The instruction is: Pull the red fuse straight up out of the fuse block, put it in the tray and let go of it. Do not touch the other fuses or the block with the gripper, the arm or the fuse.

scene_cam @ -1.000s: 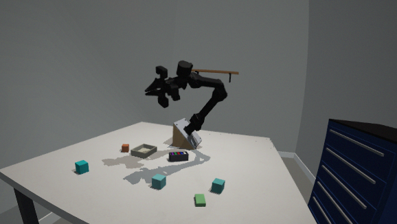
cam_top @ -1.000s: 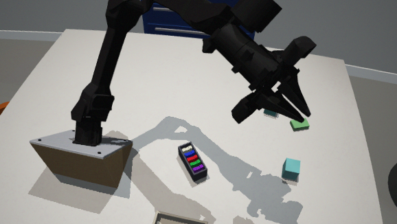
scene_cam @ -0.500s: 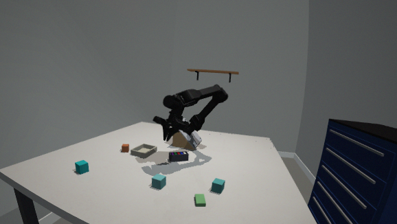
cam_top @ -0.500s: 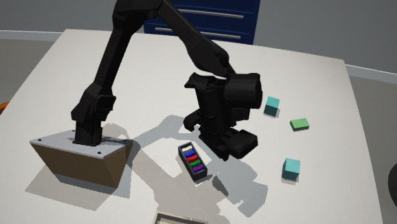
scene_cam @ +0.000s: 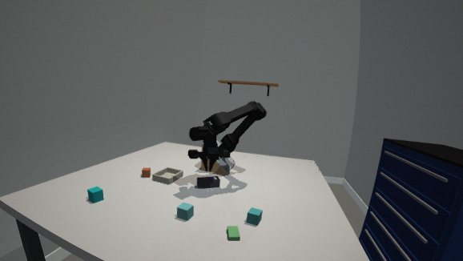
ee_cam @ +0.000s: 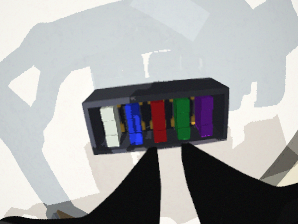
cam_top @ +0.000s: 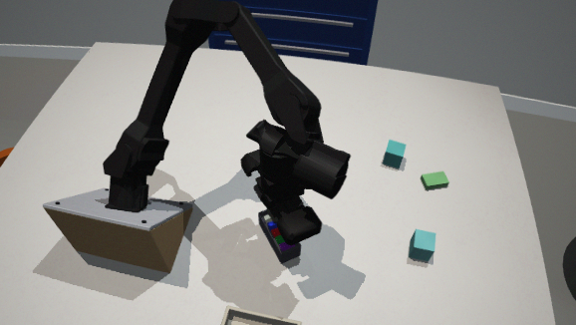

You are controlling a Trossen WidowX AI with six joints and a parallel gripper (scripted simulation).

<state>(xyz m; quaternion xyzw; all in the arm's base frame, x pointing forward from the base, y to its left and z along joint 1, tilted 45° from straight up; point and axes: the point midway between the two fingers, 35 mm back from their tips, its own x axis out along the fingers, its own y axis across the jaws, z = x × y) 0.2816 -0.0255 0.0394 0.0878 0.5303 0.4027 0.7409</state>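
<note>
Now: gripper tip 5 cm above the red fuse. From my gripper tip the other things lie so: orange cube: 33 cm to the right, 6 cm below; then green block: 34 cm ahead, 17 cm to the left, 7 cm below; then grey tray: 2 cm behind, 21 cm to the right, 7 cm below.
</note>
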